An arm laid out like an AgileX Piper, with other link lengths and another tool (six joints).
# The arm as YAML. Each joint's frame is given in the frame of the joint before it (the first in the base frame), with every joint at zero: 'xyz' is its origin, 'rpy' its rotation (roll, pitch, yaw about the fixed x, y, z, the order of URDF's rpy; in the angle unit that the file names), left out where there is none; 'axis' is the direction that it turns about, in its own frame. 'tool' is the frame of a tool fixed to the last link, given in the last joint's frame.
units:
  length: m
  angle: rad
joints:
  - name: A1
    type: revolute
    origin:
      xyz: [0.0, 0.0, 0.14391]
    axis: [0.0, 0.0, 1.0]
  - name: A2
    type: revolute
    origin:
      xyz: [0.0, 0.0, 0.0]
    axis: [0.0, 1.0, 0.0]
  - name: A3
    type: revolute
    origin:
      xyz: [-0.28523, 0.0, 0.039]
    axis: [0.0, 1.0, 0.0]
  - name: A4
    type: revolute
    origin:
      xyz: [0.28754, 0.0, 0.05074]
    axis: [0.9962, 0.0, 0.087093]
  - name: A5
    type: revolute
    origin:
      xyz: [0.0, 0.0, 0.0]
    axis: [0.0, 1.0, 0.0]
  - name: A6
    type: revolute
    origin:
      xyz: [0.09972, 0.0, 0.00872]
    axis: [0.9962, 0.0, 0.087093]
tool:
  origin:
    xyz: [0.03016, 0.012, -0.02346]
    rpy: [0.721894, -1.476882, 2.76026]
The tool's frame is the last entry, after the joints.
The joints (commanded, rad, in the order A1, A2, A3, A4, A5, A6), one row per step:
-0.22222 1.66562 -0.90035 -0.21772 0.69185 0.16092
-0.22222 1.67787 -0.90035 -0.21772 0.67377 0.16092
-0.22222 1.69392 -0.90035 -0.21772 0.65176 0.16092
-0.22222 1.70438 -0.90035 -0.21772 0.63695 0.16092
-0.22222 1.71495 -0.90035 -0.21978 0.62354 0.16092
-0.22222 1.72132 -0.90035 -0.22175 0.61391 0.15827
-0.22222 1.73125 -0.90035 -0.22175 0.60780 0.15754
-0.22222 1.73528 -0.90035 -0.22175 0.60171 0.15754
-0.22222 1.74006 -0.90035 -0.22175 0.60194 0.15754
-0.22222 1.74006 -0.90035 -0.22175 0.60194 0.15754
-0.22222 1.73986 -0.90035 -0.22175 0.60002 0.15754
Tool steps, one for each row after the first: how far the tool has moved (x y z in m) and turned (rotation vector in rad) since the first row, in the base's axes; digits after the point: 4 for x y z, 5 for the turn. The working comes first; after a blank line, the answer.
Tool pose at each row, in the base's axes (x y z in m, rotation vector in rad; the steps are taken from these numbers as rounded here):
0.3010 -0.0741 0.1305 -2.93928 0.23376 -0.33006
0.3032 -0.0743 0.1267 -2.93678 0.22863 -0.33787
0.3057 -0.0744 0.1217 -2.93366 0.22262 -0.34570
0.3074 -0.0745 0.1184 -2.93151 0.21858 -0.35146
0.3088 -0.0748 0.1151 -2.93111 0.21298 -0.35469
0.3098 -0.0751 0.1131 -2.93175 0.20447 -0.35776
0.3103 -0.0751 0.1100 -2.93105 0.20269 -0.35164
0.3110 -0.0751 0.1087 -2.93011 0.20101 -0.35441
0.3108 -0.0751 0.1072 -2.93020 0.20187 -0.34707
0.3108 -0.0751 0.1072 -2.93020 0.20187 -0.34707
0.3110 -0.0751 0.1072 -2.92989 0.20110 -0.35010

0.0022 -0.0002 -0.0038 0.00121 -0.00581 0.00302
0.0047 -0.0003 -0.0088 0.00300 -0.01180 0.00667
0.0064 -0.0004 -0.0121 0.00416 -0.01615 0.00908
0.0078 -0.0007 -0.0154 0.00398 -0.01869 0.01264
0.0088 -0.0010 -0.0174 0.00277 -0.02115 0.01810
0.0093 -0.0010 -0.0205 0.00445 -0.01736 0.01977
0.0100 -0.0010 -0.0218 0.00490 -0.01943 0.02075
0.0098 -0.0010 -0.0233 0.00602 -0.01455 0.02070
0.0098 -0.0010 -0.0233 0.00602 -0.01455 0.02070
0.0100 -0.0010 -0.0233 0.00582 -0.01663 0.02102

